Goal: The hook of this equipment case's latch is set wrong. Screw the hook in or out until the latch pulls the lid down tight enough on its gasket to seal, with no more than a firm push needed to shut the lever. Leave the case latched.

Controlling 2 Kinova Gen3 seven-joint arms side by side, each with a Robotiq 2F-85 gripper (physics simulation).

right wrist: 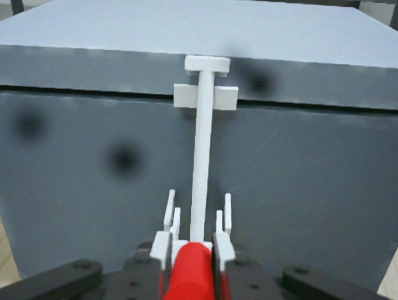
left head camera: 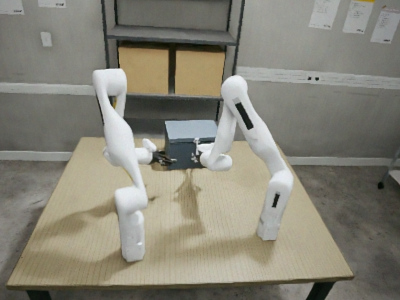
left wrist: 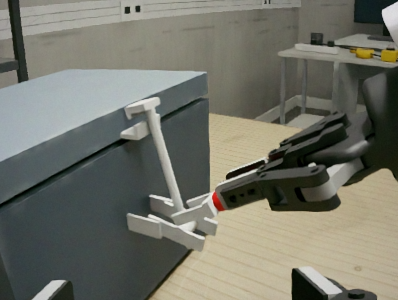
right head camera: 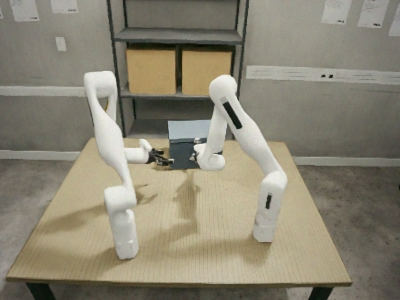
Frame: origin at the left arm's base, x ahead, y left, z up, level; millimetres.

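Seen in the pictures: left gripper, fingertip midpoint: (left head camera: 169, 157) (right head camera: 168, 157); right gripper, fingertip midpoint: (right wrist: 191, 254) (left head camera: 198, 156) (left wrist: 226, 191); left arm's base, link origin: (left head camera: 133, 251) (right head camera: 127, 249); right arm's base, link origin: (left head camera: 266, 232) (right head camera: 262, 233).
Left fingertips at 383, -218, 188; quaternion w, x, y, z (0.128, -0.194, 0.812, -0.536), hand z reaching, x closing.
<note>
Pixels of each thing's middle, then the offset from my left fingertips to it, as dx, dy, dz. "*": a spot on its surface instead. Level surfaces: height alone.
- dark blue-grey case, surface spot: (right wrist: 100, 210) * +133, -99, -95
- white hook, body centre: (right wrist: 199, 187) (left wrist: 170, 181) +93, -168, -41
- lid's catch, surface spot: (right wrist: 226, 98) (left wrist: 156, 122) * +110, -181, +6
- latch lever's red handle, surface spot: (right wrist: 191, 275) * +15, -164, -21
- wooden table, surface height: dz -187
The dark blue-grey case (left head camera: 180, 150) (right head camera: 180, 151) (left wrist: 75, 225) (right wrist: 100, 210) has its lid (left head camera: 190, 130) (right head camera: 187, 130) (left wrist: 100, 95) (right wrist: 125, 30) on, with a thin dark seam below it. The white hook (left wrist: 162, 155) (right wrist: 202, 150) stands upright, its T-shaped head just above the lid's catch (left wrist: 135, 131) (right wrist: 226, 98). The latch lever's red handle (left wrist: 218, 201) (right wrist: 191, 275) points outward from the case. My right gripper (left head camera: 195, 157) (right head camera: 193, 157) (left wrist: 226, 191) (right wrist: 191, 254) is shut on this handle. My left gripper (left head camera: 174, 160) (right head camera: 171, 161) (left wrist: 182, 290) is open, left of the latch.
The case stands near the back of the wooden table (left head camera: 165, 260) (right head camera: 165, 260). Behind it is a metal shelf unit (left head camera: 172, 35) (right head camera: 177, 35) with two cardboard boxes. A side table (left wrist: 295, 54) with yellow items shows at the far right in the left wrist view.
</note>
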